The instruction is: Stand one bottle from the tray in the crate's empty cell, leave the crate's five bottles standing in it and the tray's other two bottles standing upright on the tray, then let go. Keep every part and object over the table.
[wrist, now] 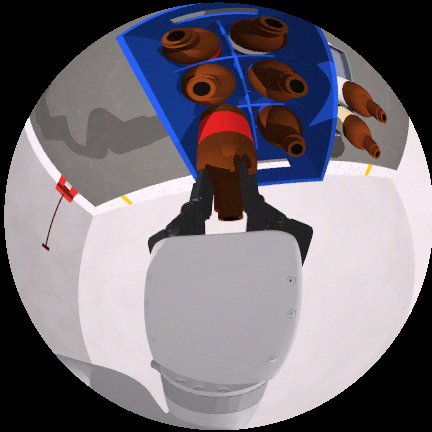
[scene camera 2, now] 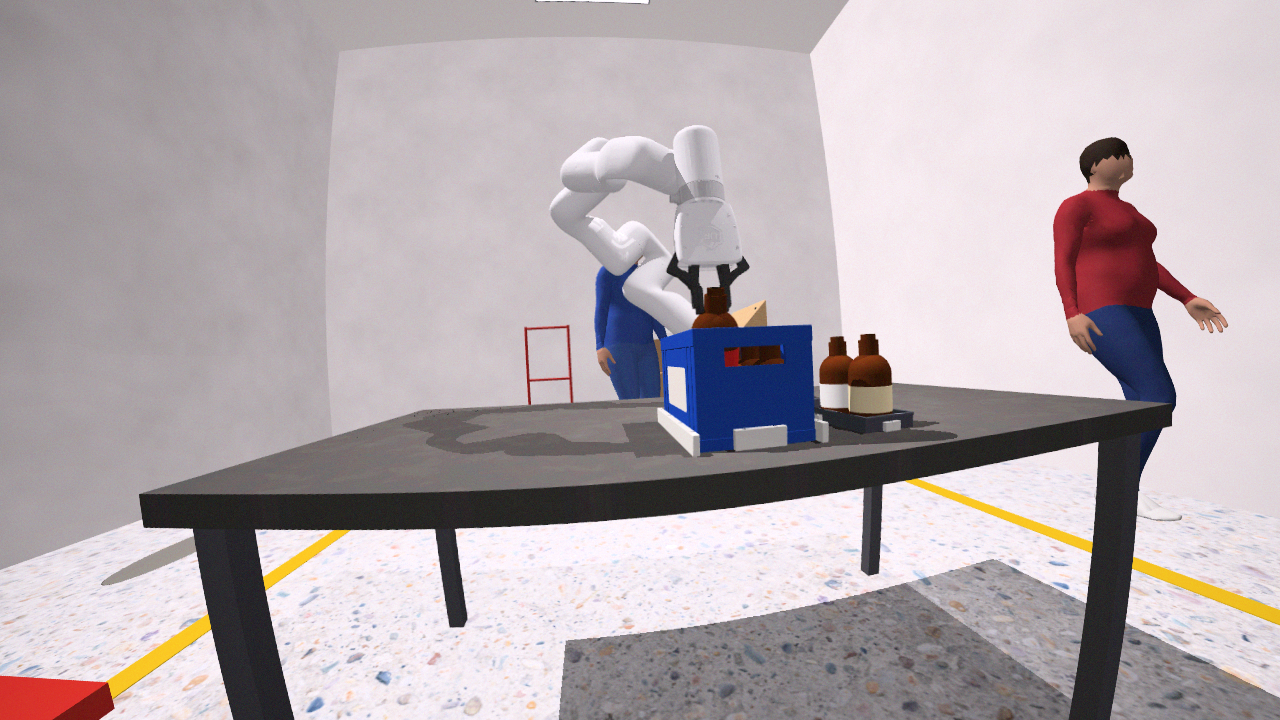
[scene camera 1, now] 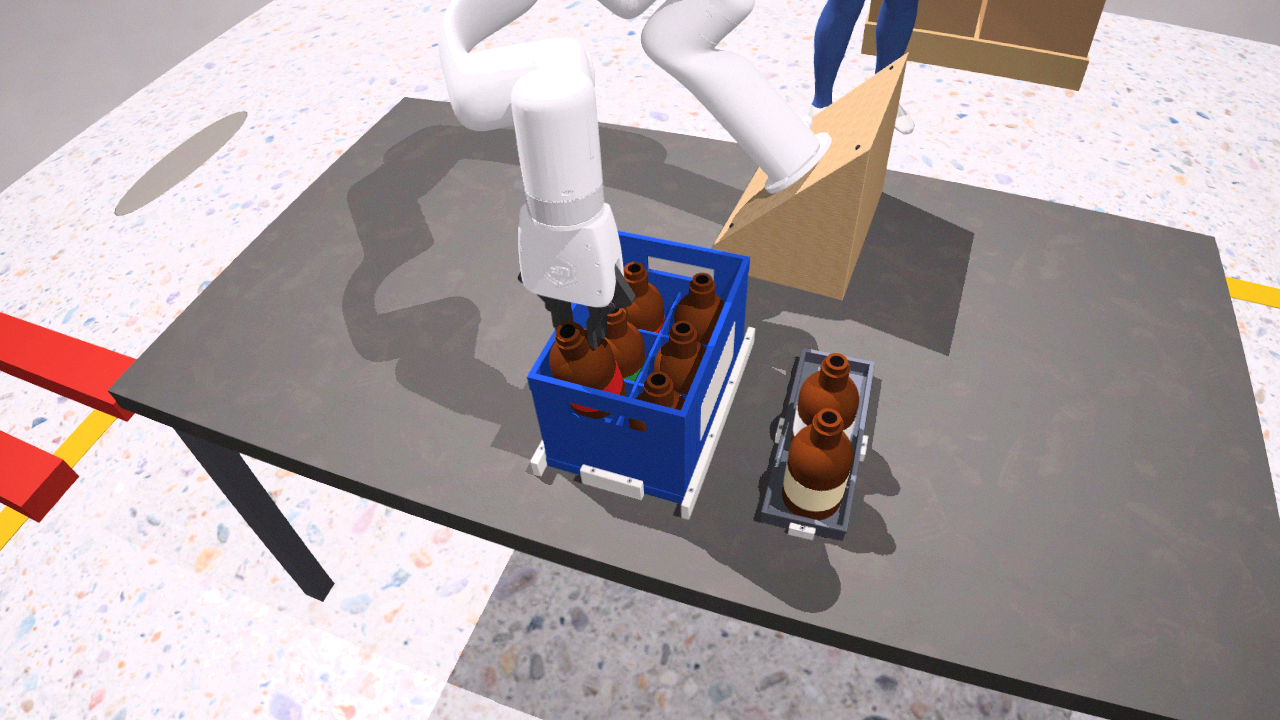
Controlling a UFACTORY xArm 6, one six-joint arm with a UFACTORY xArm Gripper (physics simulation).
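Pixels of known places: gripper, fingertip midpoint: (wrist: 224, 175) (scene camera 2: 712, 313) (scene camera 1: 581, 336); arm's base, link origin: (scene camera 1: 799, 165).
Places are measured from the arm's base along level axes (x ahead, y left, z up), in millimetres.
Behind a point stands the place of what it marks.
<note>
My gripper (scene camera 1: 580, 333) @[y -141, x 485, z 50 mm] (scene camera 2: 713, 300) @[y -141, x 485, z 50 mm] (wrist: 224, 175) @[y -141, x 485, z 50 mm] is shut on the neck of a red-labelled brown bottle (scene camera 1: 580, 365) @[y -128, x 519, z 41 mm] (scene camera 2: 715, 321) @[y -148, x 526, z 33 mm] (wrist: 225, 150) @[y -135, x 462, z 38 mm]. The bottle is upright, partly inside the front left cell of the blue crate (scene camera 1: 608, 456) @[y -97, x 537, z -92 mm] (scene camera 2: 756, 402) @[y -95, x 537, z -87 mm] (wrist: 320, 145) @[y -9, x 482, z 5 mm] in scene camera 1. Its shoulder is above the rim; its base is hidden. Five other brown bottles stand in the other cells, among them a back one (scene camera 1: 642, 306) @[y -128, x 338, z -34 mm] (wrist: 192, 46) @[y -140, x 334, z -19 mm] and a middle one (scene camera 1: 678, 355) @[y -50, x 417, z -20 mm] (wrist: 275, 80) @[y -67, x 398, z -6 mm]. A white-labelled bottle (scene camera 1: 827, 398) @[y 134, x 413, z -33 mm] (scene camera 2: 836, 370) @[y 111, x 418, z -55 mm] and a cream-labelled bottle (scene camera 1: 816, 456) @[y 140, x 498, z -34 mm] (scene camera 2: 869, 368) @[y 123, x 502, z -50 mm] stand upright on the grey tray (scene camera 1: 864, 394) @[y 175, x 303, z -134 mm] (scene camera 2: 866, 422) @[y 96, x 528, z -134 mm].
White strips (scene camera 1: 611, 481) @[y -91, x 548, z -127 mm] (scene camera 2: 759, 437) @[y -97, x 548, z -136 mm] sit around the crate's base. The wooden wedge mount (scene camera 1: 805, 232) @[y 38, x 109, z -40 mm] of the arm stands behind the crate. The tray is to the crate's right, and the table's front edge (scene camera 1: 554, 561) @[y -133, x 644, z -192 mm] runs in front of both.
</note>
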